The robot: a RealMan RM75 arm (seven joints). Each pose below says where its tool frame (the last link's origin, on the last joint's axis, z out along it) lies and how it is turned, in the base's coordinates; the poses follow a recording.
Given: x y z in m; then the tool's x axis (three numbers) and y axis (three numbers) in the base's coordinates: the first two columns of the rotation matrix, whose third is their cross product.
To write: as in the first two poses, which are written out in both.
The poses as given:
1: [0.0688, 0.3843, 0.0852, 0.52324, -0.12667, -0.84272, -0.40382, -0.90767, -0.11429]
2: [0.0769, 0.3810, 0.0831, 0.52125, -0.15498, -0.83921, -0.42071, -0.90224, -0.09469]
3: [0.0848, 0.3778, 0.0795, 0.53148, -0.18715, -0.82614, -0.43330, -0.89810, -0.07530]
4: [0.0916, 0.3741, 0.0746, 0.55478, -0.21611, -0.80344, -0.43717, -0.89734, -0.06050]
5: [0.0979, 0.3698, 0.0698, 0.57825, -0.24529, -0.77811, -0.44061, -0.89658, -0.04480]
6: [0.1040, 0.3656, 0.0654, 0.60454, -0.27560, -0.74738, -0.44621, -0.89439, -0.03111]
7: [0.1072, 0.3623, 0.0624, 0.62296, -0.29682, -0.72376, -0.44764, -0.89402, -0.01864]
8: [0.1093, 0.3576, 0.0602, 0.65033, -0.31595, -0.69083, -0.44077, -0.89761, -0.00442]
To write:
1: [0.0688, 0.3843, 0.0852, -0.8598, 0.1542, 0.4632, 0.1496]
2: [0.0769, 0.3810, 0.0831, -0.8601, 0.1673, 0.4598, 0.1445]
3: [0.0848, 0.3778, 0.0795, -0.8643, 0.1795, 0.4495, 0.1369]
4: [0.0916, 0.3741, 0.0746, -0.8724, 0.1872, 0.4331, 0.1276]
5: [0.0979, 0.3698, 0.0698, -0.8805, 0.1947, 0.4159, 0.1174]
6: [0.1040, 0.3656, 0.0654, -0.8892, 0.2029, 0.3957, 0.1078]
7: [0.1072, 0.3623, 0.0624, -0.8954, 0.2079, 0.3812, 0.0989]
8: [0.1093, 0.3576, 0.0602, -0.9043, 0.2092, 0.3620, 0.0862]
